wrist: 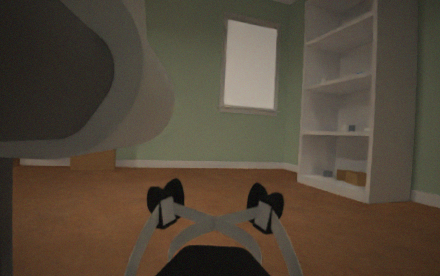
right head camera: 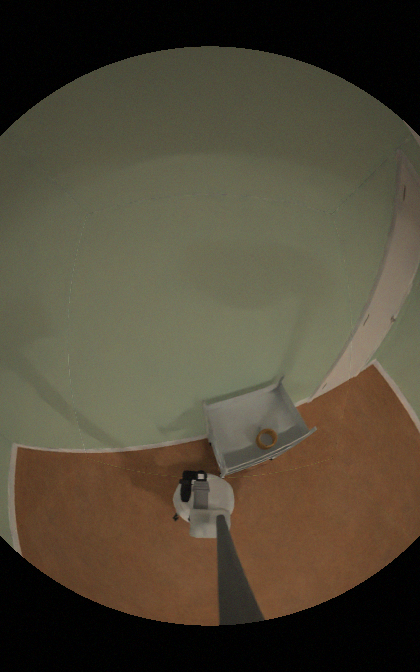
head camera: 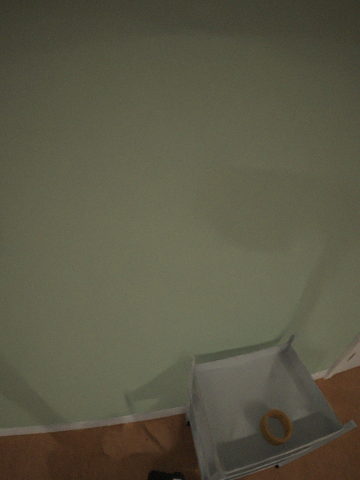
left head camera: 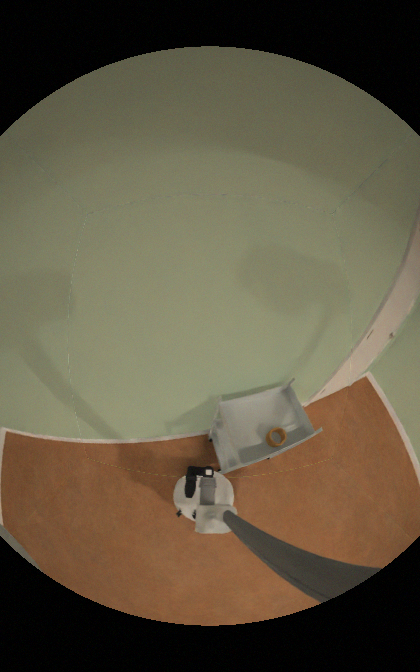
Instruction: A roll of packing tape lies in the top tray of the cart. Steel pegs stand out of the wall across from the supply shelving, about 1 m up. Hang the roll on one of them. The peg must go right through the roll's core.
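Frame: origin at the robot's base, x up, y right, z ahead, level; millimetres.
Seen in the pictures: gripper, fingertip midpoint: (wrist: 215, 196).
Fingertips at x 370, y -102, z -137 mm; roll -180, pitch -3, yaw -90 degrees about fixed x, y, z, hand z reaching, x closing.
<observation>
A point is followed by its place in that frame.
The roll of packing tape (head camera: 288, 434) {x 685, y 347, z 292 mm} (left head camera: 270, 443) (right head camera: 260, 444), a tan ring, lies flat in the top tray of the grey cart (head camera: 220, 395) {x 635, y 138, z 419 mm} (left head camera: 228, 425) (right head camera: 217, 425), towards the tray's near edge. The cart stands against the green wall, right beside the robot's base. In the wrist view my gripper (wrist: 215, 196) {x 371, y -102, z -137 mm} is open, with its two black fingertips well apart and no object between them. It is away from the roll and points across the room. The steel pegs do not show in these views.
A white door (left head camera: 385, 320) (right head camera: 385, 290) is right of the cart. The robot's base (left head camera: 180, 500) (right head camera: 220, 495) stands close to the cart's near left corner. In the wrist view a white shelf unit (wrist: 392, 100) {x 754, y -1496, z -1754 mm} stands at the right, a window (wrist: 250, 65) {x 1402, y -679, z -3547 mm} is on the wall and a cardboard box (wrist: 93, 161) {x 66, y 1079, z -2745 mm} stands at the left.
</observation>
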